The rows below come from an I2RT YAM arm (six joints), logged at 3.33 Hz.
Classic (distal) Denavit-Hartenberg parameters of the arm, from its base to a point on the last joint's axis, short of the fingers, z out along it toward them. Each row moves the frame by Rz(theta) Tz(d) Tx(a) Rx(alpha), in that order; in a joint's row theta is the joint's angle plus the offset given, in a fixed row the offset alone. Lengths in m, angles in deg.
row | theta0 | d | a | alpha
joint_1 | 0 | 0.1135 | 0.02 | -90
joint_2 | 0 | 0 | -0.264 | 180
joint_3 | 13.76 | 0 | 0.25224 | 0
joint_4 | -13.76 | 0 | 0.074 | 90
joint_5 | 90 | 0 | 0 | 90
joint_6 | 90 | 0.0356 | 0 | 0
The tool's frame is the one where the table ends.
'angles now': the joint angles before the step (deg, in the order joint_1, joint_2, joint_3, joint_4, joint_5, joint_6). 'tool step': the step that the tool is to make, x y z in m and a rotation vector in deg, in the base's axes. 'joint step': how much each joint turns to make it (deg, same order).
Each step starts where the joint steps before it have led.
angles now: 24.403, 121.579, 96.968, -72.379, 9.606, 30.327
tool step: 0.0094, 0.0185, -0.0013, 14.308, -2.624, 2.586
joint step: 0.795, -0.005, -0.021, 8.583, -11.780, -2.354
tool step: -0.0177, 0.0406, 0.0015, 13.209, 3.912, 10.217
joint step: 4.992, 0.012, 0.018, 1.938, -13.727, -4.690
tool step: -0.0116, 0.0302, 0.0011, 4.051, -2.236, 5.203
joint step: 4.179, -0.003, -0.004, 3.806, -2.317, -0.847
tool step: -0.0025, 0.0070, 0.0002, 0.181, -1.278, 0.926
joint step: 1.024, -0.006, -0.007, 1.158, 0.590, 0.018
